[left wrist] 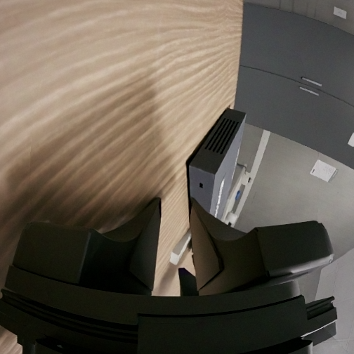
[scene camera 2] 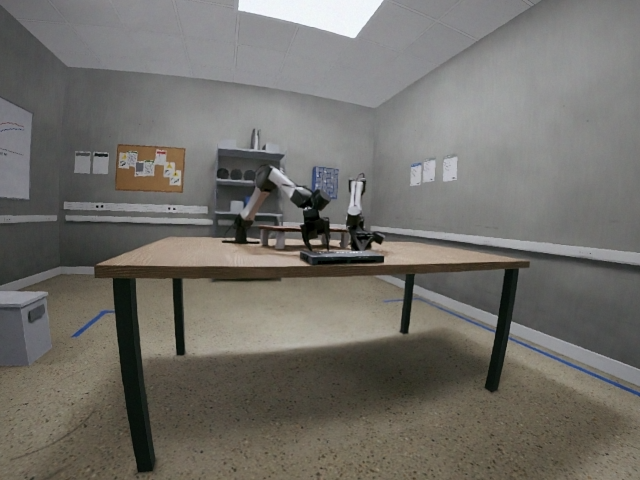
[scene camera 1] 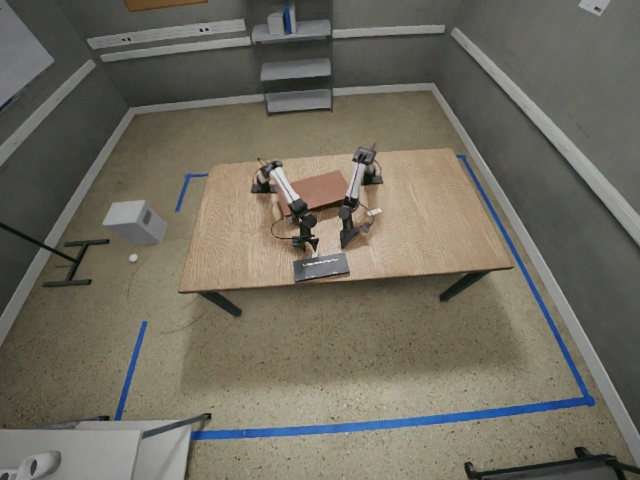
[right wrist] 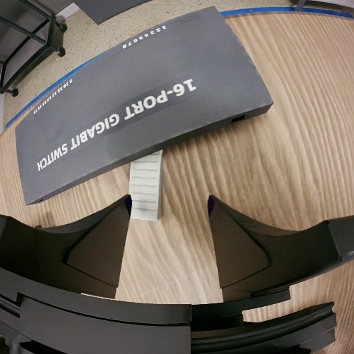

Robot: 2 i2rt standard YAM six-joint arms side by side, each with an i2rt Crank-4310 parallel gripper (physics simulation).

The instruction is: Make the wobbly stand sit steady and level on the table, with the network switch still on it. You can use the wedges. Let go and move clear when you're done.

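Places are measured from the left arm's base along level axes (x left, y down, z back), in metres.
Pixels of known places: left gripper, fingertip midpoint: (scene camera 1: 342, 248); right gripper, fingertip midpoint: (scene camera 1: 310, 252); left arm's base, link origin: (scene camera 1: 367, 180); right arm's base, link origin: (scene camera 2: 240, 242) (scene camera 1: 266, 189).
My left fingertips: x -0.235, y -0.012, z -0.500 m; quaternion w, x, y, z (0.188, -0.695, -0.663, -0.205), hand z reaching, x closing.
Observation:
Ahead of a thing's pixels: the offset from my left fingertips to its top centre. Level surfaces: height alone.
The stand, a brown board on grey legs (scene camera 1: 321, 190) (scene camera 2: 279, 238), is between the arm bases; I cannot tell how level it is. The dark network switch {dz -0.102, dx -0.131, dy -0.019 m} (scene camera 1: 321, 268) (scene camera 2: 342, 257) (left wrist: 204, 172) (right wrist: 125, 107) is off the stand, on the table by its front edge. A ridged pale wedge {dz -0.037, dx -0.162, dy +0.000 m} (scene camera 1: 314, 253) (left wrist: 180, 251) (right wrist: 145, 192) pokes out from the switch's inner side, its far end hidden. Another pale wedge {dz +0.234, dx +0.227, dy +0.000 m} (scene camera 1: 375, 211) lies right of the left arm. My right gripper (scene camera 1: 310, 246) (scene camera 2: 316, 248) (right wrist: 169, 197) is open and empty above the near wedge. My left gripper (scene camera 1: 346, 242) (left wrist: 174, 200) is partly open and empty, low beside the switch.
The wooden table {dy +0.012 m} (scene camera 1: 429, 222) (scene camera 2: 206, 260) carries both arms. Its front edge runs close beside the switch. The two grippers are near each other, with the stand behind them. A grey bin (scene camera 1: 135, 221) stands on the floor at the picture's left.

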